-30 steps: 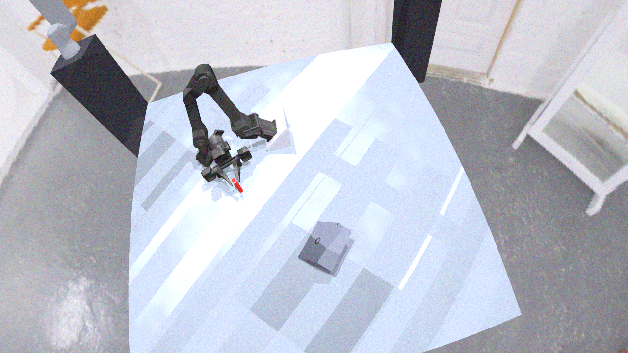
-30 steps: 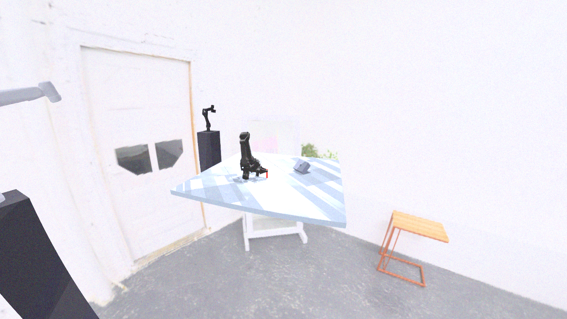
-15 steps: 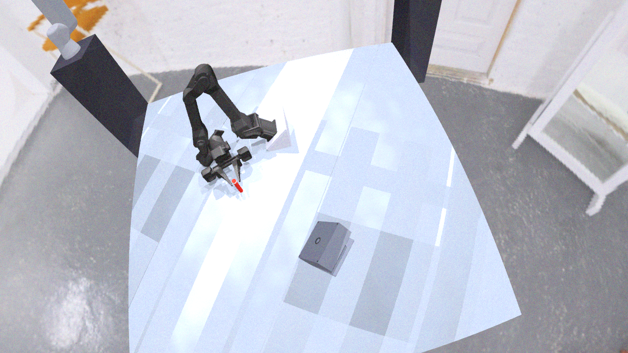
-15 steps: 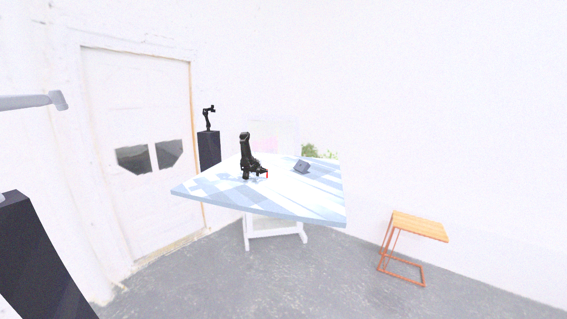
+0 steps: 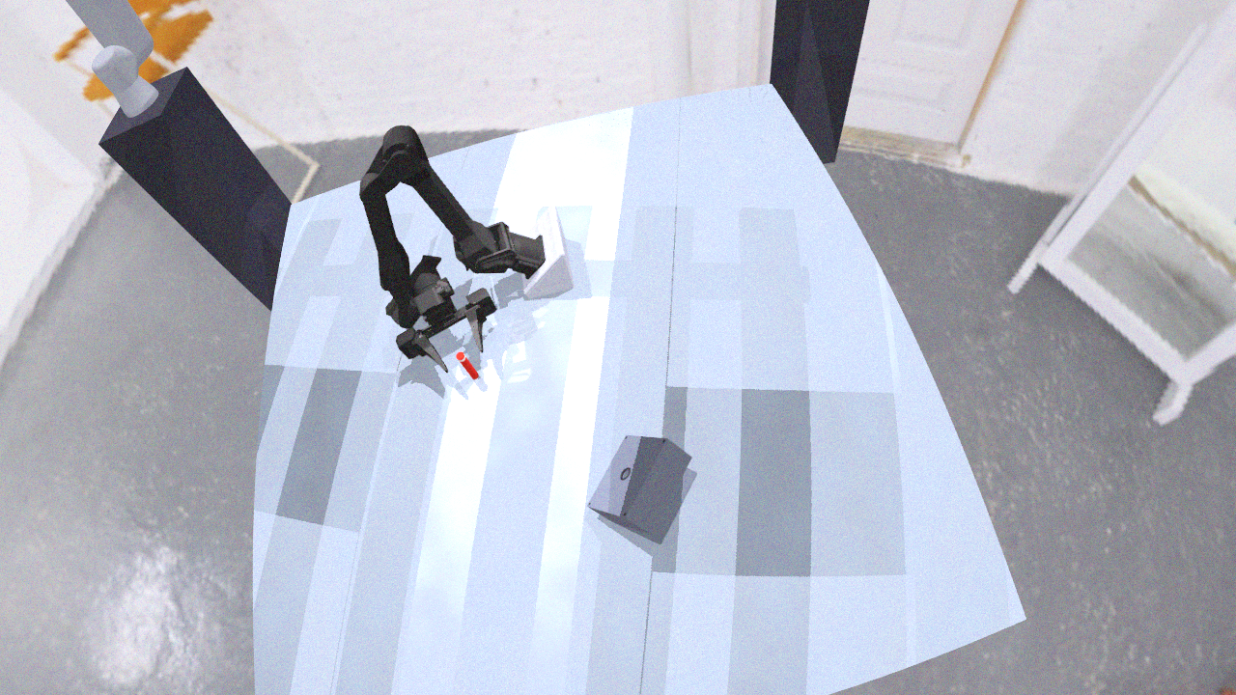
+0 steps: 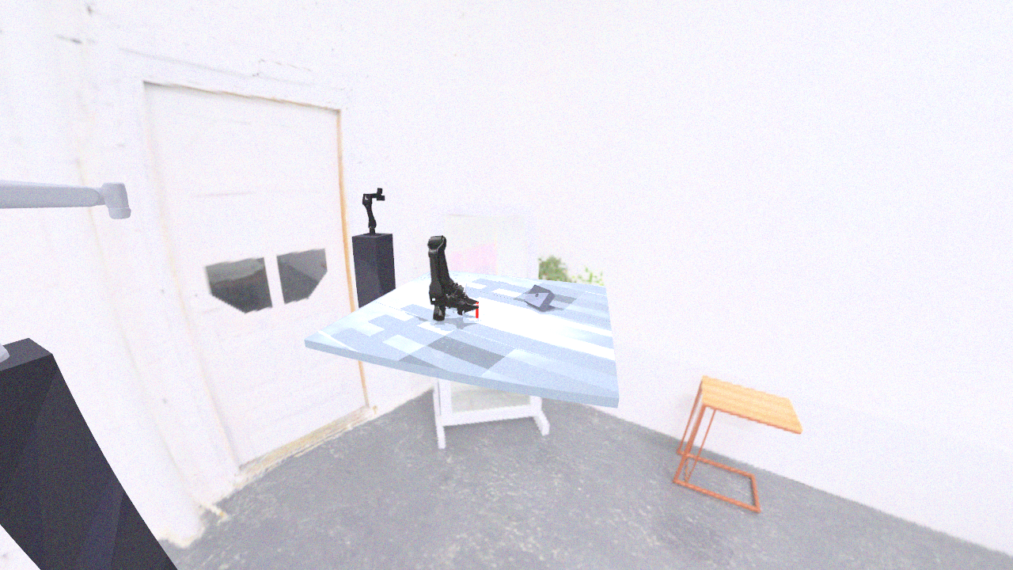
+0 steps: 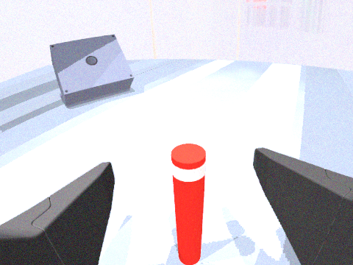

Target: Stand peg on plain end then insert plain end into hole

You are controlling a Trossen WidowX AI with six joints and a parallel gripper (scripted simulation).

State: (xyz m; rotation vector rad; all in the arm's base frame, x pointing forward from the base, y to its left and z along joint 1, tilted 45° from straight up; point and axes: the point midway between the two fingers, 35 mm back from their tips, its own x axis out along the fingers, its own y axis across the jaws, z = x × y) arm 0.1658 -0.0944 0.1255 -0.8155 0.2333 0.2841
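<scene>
Now: gripper tip 1 cm past the red peg and 1 cm above it. From my gripper tip the other things lie so: grey sloped panel 26 cm ahead, 25 cm to the left, 1 cm below.
</scene>
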